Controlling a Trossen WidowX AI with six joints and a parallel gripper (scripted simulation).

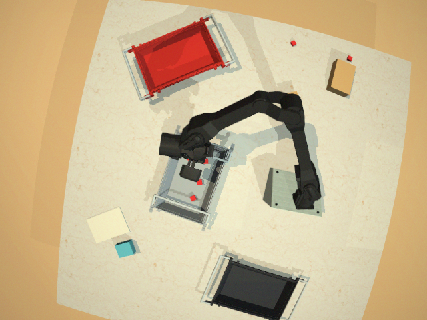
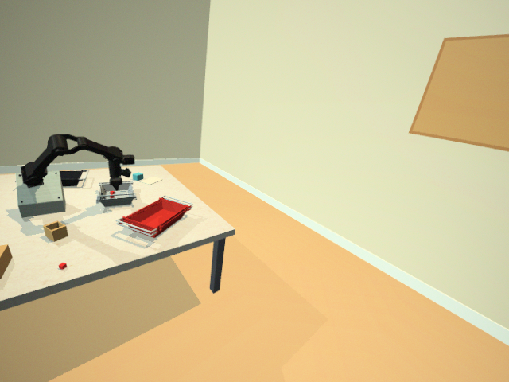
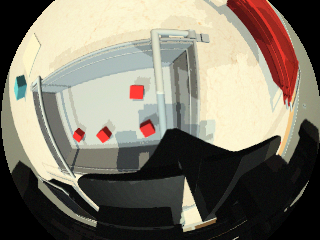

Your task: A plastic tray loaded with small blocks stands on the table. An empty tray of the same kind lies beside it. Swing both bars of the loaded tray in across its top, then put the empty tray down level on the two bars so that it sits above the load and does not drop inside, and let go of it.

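My gripper tip is 510 mm to the right of the black tray, 230 mm past it and 50 mm above it. Round my gripper tip: cream flat pad: 340 mm ahead, 300 mm to the left, 90 mm below; then teal cube: 370 mm to the left, 260 mm ahead, 70 mm below; then wooden box: 310 mm behind, 190 mm to the right, 80 mm below.
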